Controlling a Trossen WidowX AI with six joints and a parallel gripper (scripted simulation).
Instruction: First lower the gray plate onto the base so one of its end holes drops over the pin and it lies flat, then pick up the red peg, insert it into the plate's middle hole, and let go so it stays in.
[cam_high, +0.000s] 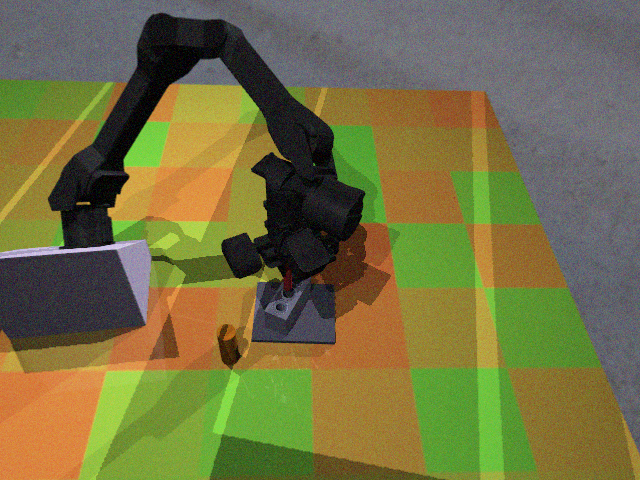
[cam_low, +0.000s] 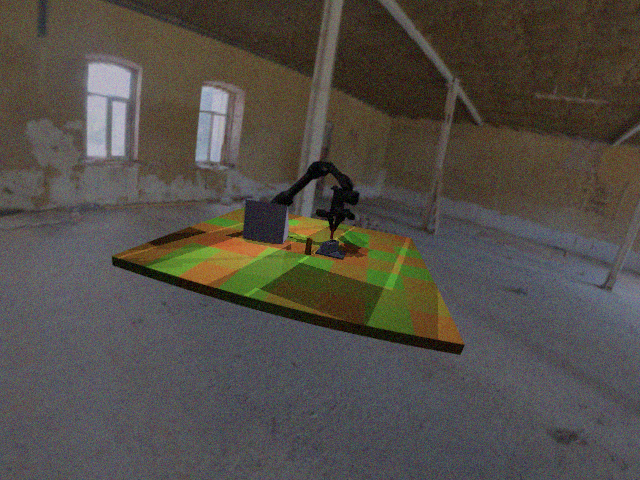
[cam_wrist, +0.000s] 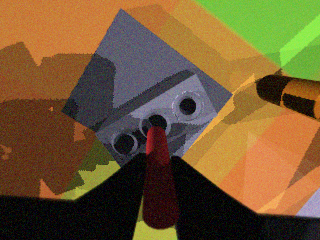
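Right now the gray plate is 70 mm below my gripper tip. The rest, counted from my gripper tip: orange cylinder (90 mm to the right, 90 mm behind, 70 mm below); red peg (right at my gripper tip); dark square base (110 mm below, 10 mm to the left, 10 mm ahead).
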